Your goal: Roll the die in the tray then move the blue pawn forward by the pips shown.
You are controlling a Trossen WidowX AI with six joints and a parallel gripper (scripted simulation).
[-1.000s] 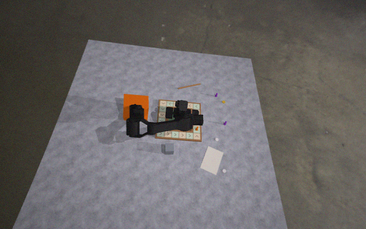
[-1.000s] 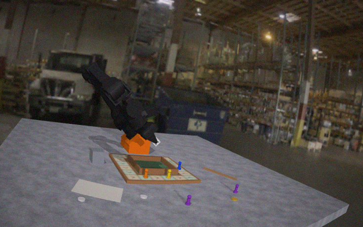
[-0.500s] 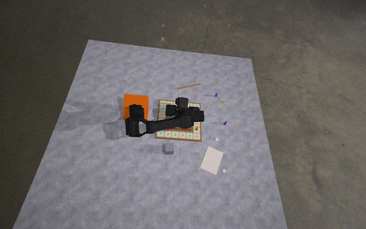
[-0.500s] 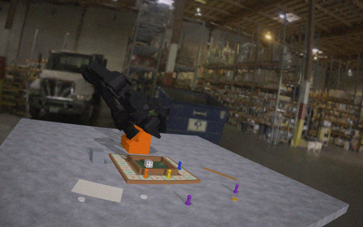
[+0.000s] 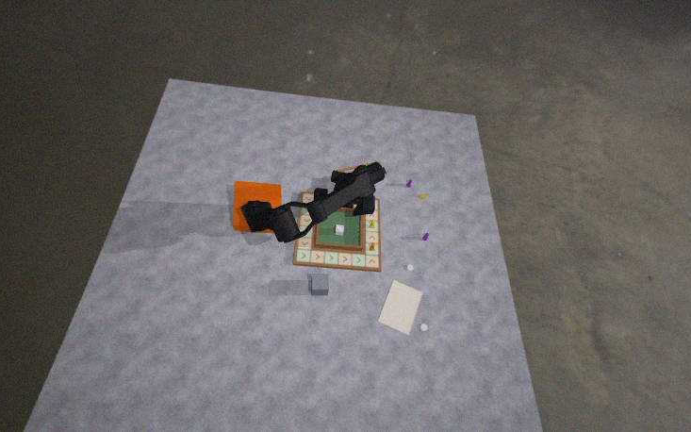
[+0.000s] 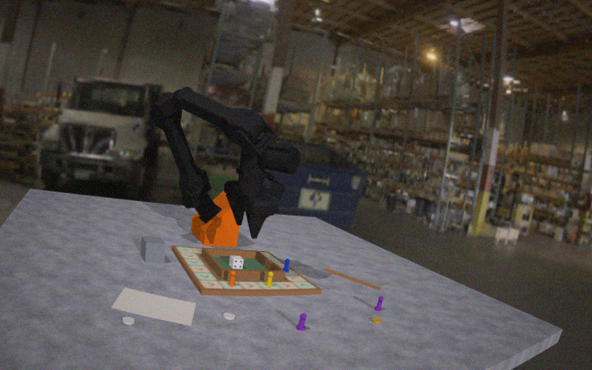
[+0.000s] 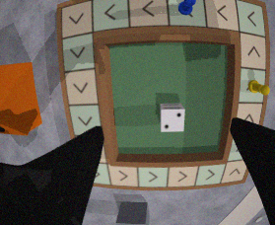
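My gripper tip is 30 mm short of the blue pawn, 110 mm to the right of it and 70 mm above it. The rest, counted from my gripper tip: green tray 10 mm ahead, 10 mm to the right, 90 mm below; yellow pawn 120 mm ahead, 10 mm to the left, 70 mm below; white die 10 mm ahead, 20 mm to the right, 80 mm below.
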